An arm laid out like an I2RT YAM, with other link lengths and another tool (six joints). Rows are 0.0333 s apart.
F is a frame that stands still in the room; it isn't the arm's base.
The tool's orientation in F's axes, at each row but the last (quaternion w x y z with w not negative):
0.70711 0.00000 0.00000 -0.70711
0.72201 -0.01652 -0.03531 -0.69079
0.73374 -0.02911 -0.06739 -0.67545
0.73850 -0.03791 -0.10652 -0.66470
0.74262 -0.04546 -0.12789 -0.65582
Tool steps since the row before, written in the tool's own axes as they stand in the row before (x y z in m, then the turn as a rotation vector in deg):
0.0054 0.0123 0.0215 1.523 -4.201 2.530
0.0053 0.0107 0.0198 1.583 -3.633 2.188
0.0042 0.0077 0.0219 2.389 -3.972 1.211
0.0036 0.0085 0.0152 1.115 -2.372 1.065
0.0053 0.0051 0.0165 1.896 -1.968 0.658
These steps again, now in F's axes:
0.0123 -0.0054 0.0215 -4.201 -1.523 2.530
0.0104 -0.0034 0.0204 -3.622 -1.582 2.208
0.0067 -0.0006 0.0226 -3.837 -2.538 1.336
0.0071 0.0005 0.0163 -2.357 -1.144 1.066
0.0034 -0.0005 0.0177 -1.822 -1.937 0.910

